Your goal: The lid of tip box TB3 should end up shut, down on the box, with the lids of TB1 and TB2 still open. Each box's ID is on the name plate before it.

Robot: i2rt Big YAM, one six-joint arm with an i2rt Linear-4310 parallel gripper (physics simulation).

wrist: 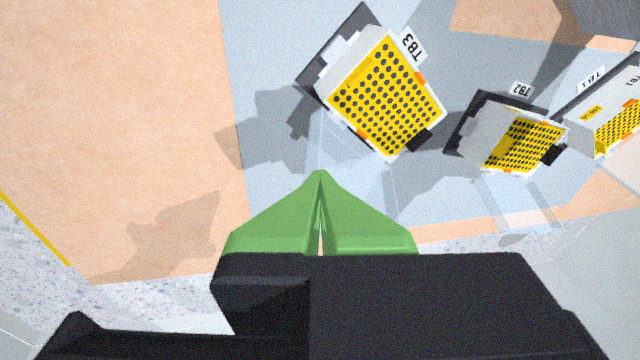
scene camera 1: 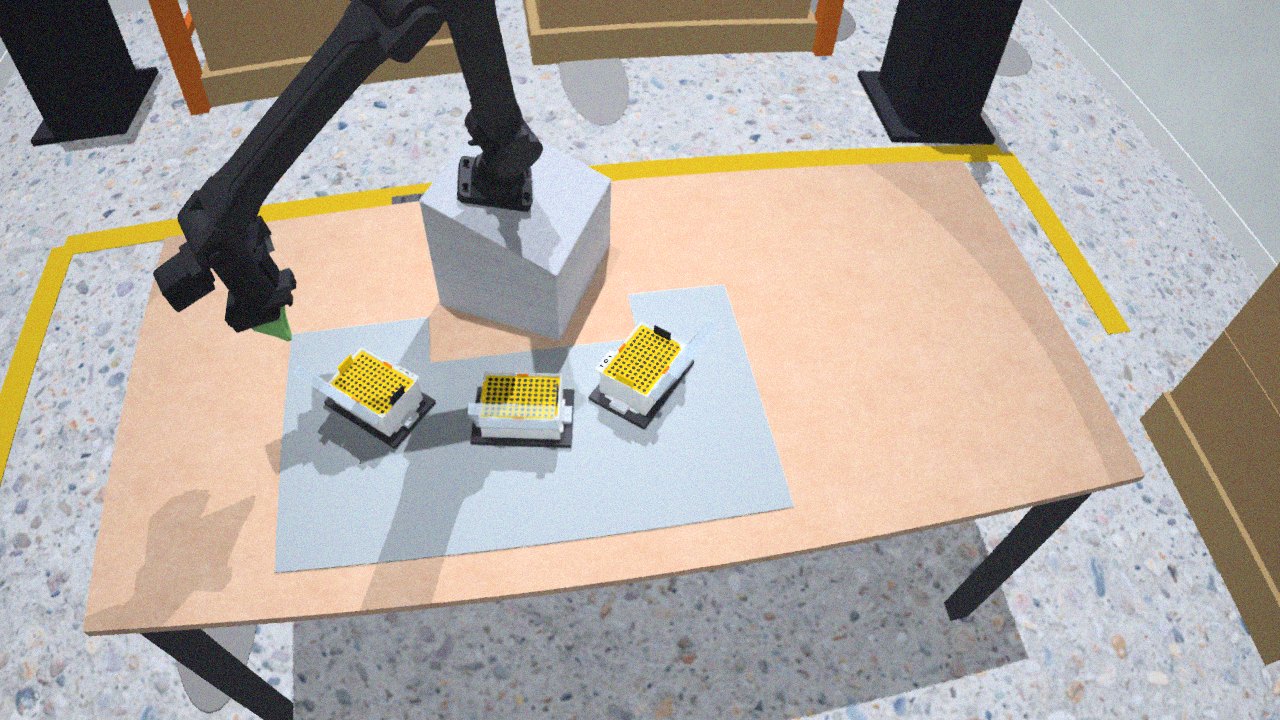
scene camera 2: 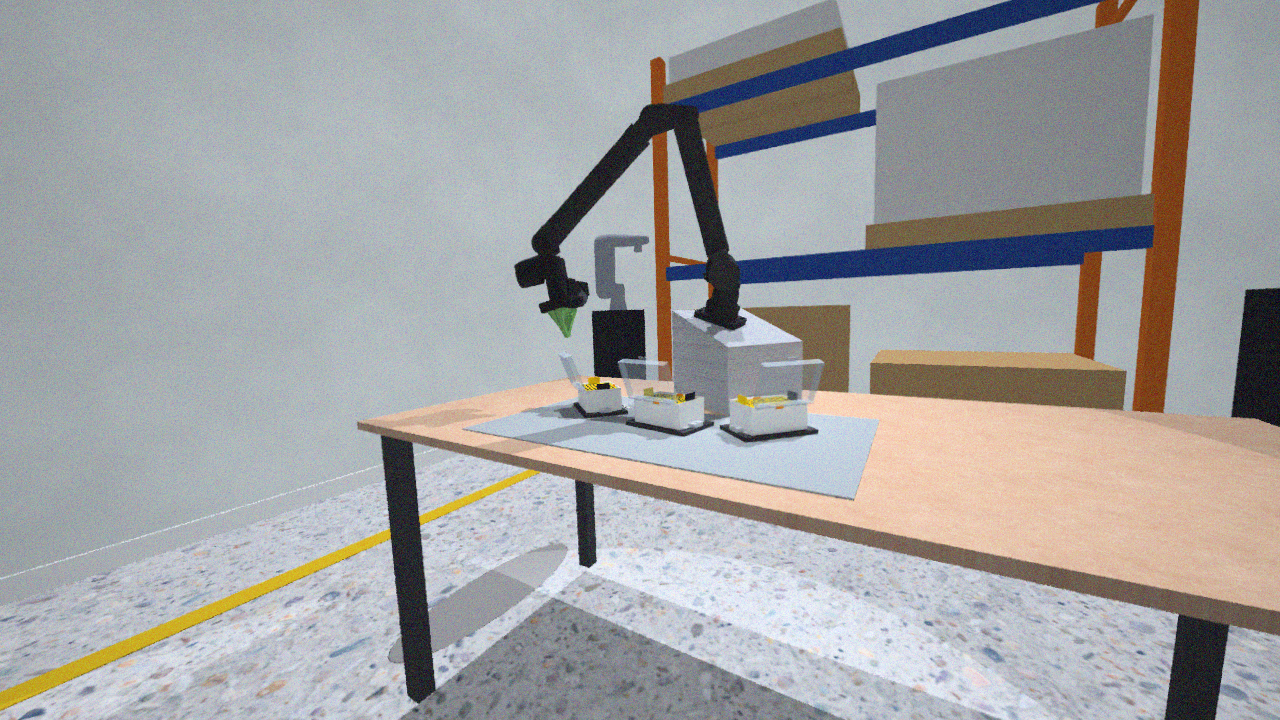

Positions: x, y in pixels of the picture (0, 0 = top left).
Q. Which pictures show my gripper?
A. The wrist view, scene camera 1 and scene camera 2: all of them.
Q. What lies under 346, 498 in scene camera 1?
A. A blue-grey mat.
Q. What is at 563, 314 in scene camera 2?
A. My gripper.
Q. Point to a blue-grey mat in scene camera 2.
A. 831, 463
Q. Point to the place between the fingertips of my gripper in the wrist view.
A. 320, 179
